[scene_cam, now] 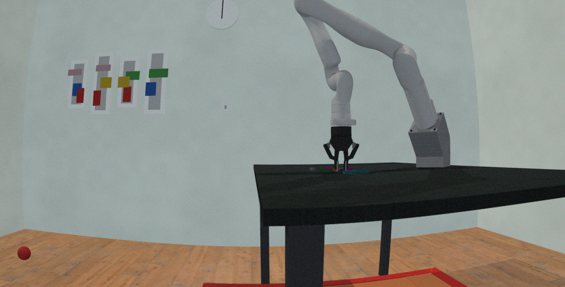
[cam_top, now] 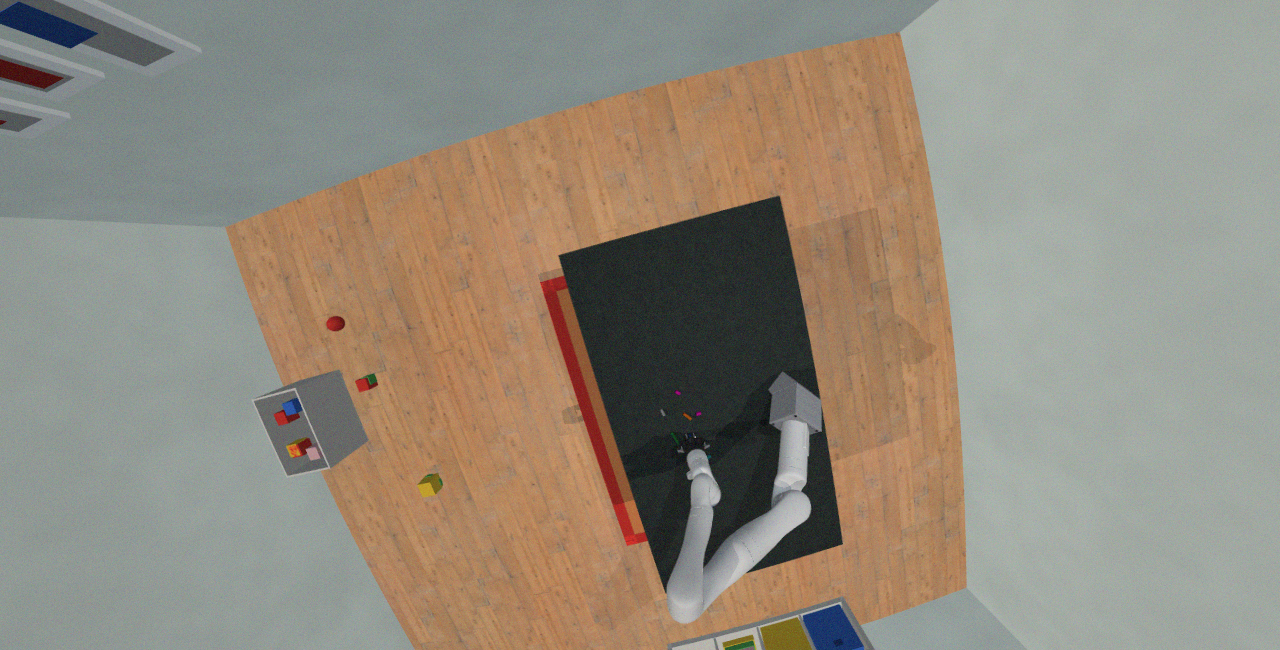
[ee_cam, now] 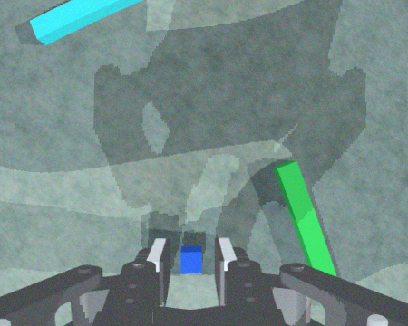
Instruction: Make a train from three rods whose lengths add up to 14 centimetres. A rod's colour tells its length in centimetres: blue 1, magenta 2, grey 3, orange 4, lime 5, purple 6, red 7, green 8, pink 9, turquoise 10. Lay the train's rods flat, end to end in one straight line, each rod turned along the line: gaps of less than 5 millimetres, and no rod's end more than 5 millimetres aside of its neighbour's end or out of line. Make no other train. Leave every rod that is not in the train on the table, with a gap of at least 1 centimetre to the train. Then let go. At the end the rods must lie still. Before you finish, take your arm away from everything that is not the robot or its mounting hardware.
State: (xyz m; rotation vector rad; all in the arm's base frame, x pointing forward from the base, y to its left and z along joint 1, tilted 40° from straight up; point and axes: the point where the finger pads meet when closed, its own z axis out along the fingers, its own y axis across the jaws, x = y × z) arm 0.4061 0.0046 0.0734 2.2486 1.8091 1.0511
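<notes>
Now: hand 2 cm above the small blue rod. The rest, counted from my hand: green rod (6 cm ahead, 2 cm below); then turquoise rod (2 cm behind, 13 cm to the left, 2 cm below); then orange rod (1 cm behind, 9 cm to the right, 2 cm below).
</notes>
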